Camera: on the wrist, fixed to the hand. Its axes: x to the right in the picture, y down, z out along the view.
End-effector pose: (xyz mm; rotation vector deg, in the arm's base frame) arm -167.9 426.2 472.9 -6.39 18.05 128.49
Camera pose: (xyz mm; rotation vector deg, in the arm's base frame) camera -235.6 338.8 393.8 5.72 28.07 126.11
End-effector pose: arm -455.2 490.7 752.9 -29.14 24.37 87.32
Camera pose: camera -540.6 426.1 669.1 -15.95 28.85 85.12
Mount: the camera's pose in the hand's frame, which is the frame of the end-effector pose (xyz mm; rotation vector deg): -7.4 90.6 -101.1 11.58 -5.27 0.39
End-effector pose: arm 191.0 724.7 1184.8 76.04 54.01 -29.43
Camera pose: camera 229.7 839.3 1246.8 84.46 47.35 -38.56
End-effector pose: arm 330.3 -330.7 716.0 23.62 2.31 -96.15
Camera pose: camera 443.2 -311.4 642.7 27.81 -11.45 -97.33
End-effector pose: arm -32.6 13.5 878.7 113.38 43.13 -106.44
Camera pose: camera 102.1 -3.5 885.4 114.21 31.53 -119.00
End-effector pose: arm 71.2 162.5 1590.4 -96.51 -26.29 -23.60
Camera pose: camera 110.3 49.4 1526.0 -86.66 -31.17 -15.71
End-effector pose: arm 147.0 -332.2 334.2 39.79 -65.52 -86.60
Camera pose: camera 273.7 -352.8 378.9 43.67 -79.11 -82.91
